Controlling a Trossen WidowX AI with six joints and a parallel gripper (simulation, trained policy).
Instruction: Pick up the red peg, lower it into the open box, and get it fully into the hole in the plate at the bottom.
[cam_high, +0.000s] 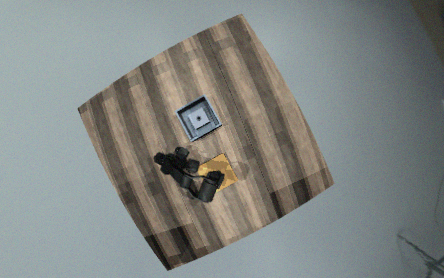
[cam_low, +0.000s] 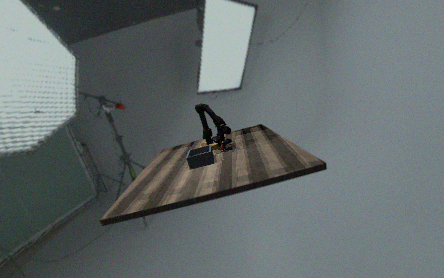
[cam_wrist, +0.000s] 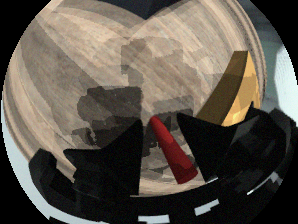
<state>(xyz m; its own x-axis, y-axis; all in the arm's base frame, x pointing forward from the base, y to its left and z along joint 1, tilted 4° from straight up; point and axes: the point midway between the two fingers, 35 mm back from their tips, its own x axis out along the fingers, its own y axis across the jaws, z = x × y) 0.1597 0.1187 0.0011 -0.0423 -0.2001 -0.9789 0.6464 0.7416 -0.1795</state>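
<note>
Right now my gripper tip is 190 mm short of the pale plate, 170 mm to the left of it and 30 mm below it. From my gripper tip the other things lie so: red peg: 10 mm to the left, 30 mm above; then dark box: 190 mm ahead, 170 mm to the right, 20 mm above.
</note>
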